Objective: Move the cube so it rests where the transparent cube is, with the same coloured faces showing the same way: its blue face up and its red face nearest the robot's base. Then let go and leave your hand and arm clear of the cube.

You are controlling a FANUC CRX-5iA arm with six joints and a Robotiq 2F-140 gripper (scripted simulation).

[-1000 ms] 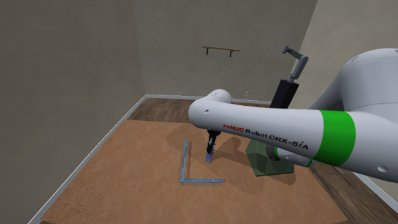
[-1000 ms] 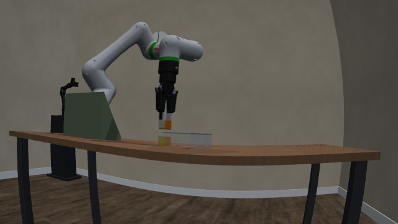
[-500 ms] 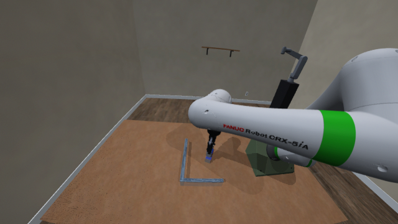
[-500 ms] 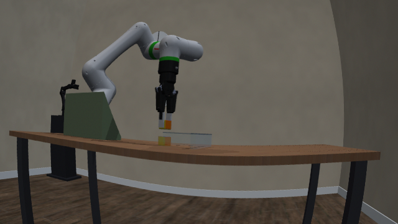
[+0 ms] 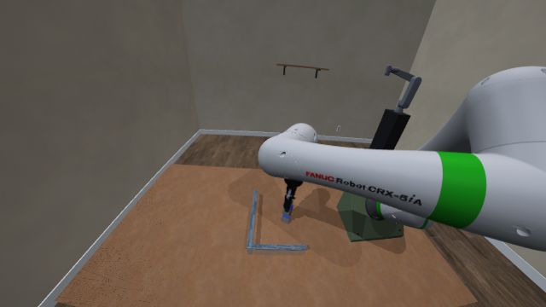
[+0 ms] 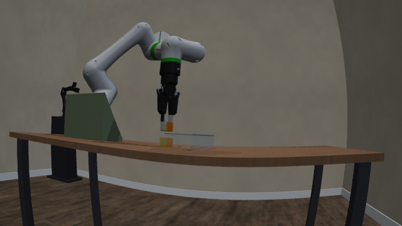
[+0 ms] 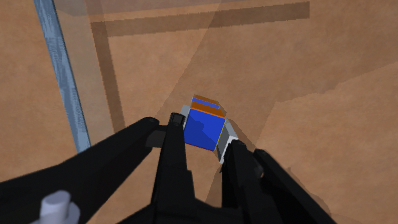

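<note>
My gripper is now 9 cm above the transparent cube.
</note>
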